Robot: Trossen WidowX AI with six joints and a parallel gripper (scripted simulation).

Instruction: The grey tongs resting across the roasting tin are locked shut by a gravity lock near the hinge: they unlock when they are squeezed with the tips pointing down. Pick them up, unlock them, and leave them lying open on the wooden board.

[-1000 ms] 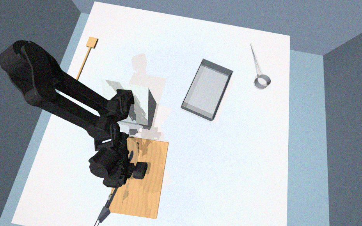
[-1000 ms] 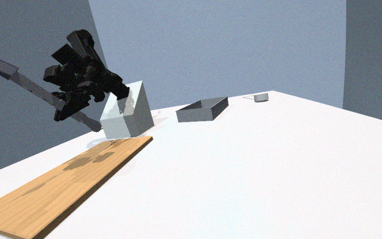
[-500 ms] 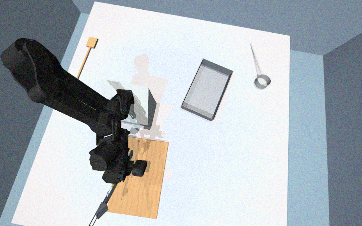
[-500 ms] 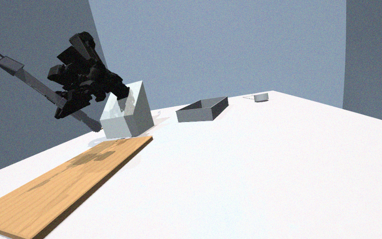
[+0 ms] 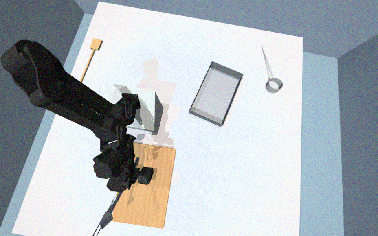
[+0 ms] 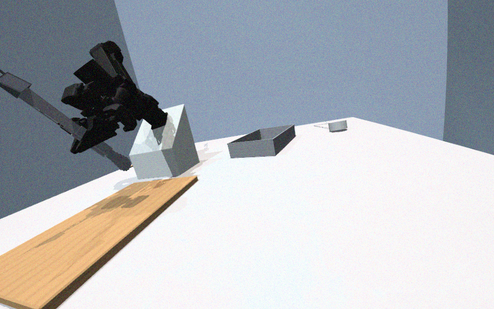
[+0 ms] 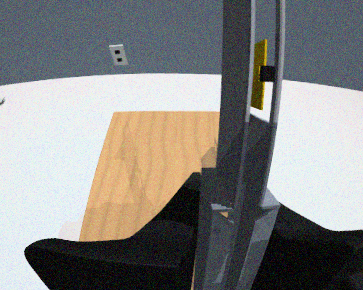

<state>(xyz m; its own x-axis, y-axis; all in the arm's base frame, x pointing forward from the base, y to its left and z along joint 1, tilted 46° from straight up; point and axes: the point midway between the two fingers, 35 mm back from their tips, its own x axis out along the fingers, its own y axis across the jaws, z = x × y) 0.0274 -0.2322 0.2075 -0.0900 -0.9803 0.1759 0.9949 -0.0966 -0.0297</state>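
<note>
Right now my gripper tip is 30 mm short of the wooden board, 10 mm to the left of it and 150 mm above it. Also, from my gripper tip: yellow lock piece: 70 mm above; roasting tin: 350 mm ahead, 470 mm to the left, 130 mm below.
</note>
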